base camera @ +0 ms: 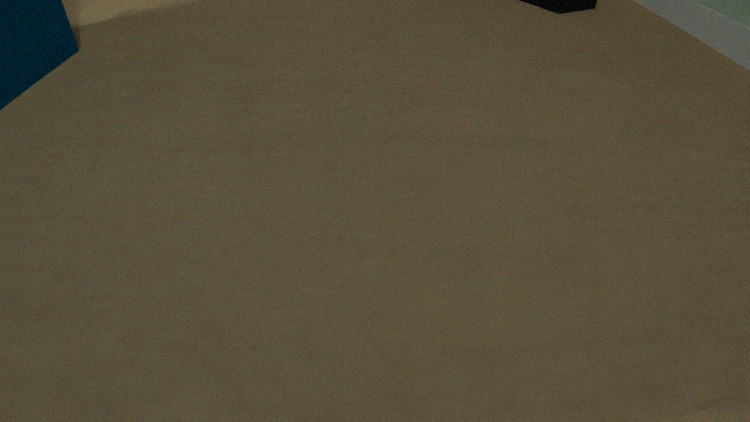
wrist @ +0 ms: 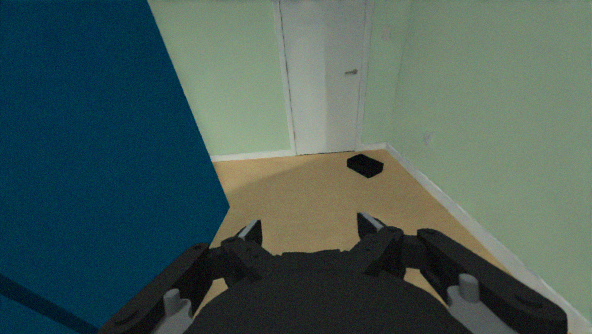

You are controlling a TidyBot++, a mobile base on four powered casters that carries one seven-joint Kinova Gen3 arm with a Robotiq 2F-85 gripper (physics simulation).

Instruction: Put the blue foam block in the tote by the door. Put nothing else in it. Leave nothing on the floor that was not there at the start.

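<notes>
A black tote stands on the floor near the white door, to the right of it in the wrist view; its bottom part shows at the top edge of the base camera view. The inside of the tote is too dark to tell what it holds. My gripper is open and empty, held above the floor, well short of the tote. The blue foam block does not show in either view.
A large dark blue panel or furniture side rises close on the left. A green wall with a white baseboard runs along the right and meets the door wall in a corner behind the tote.
</notes>
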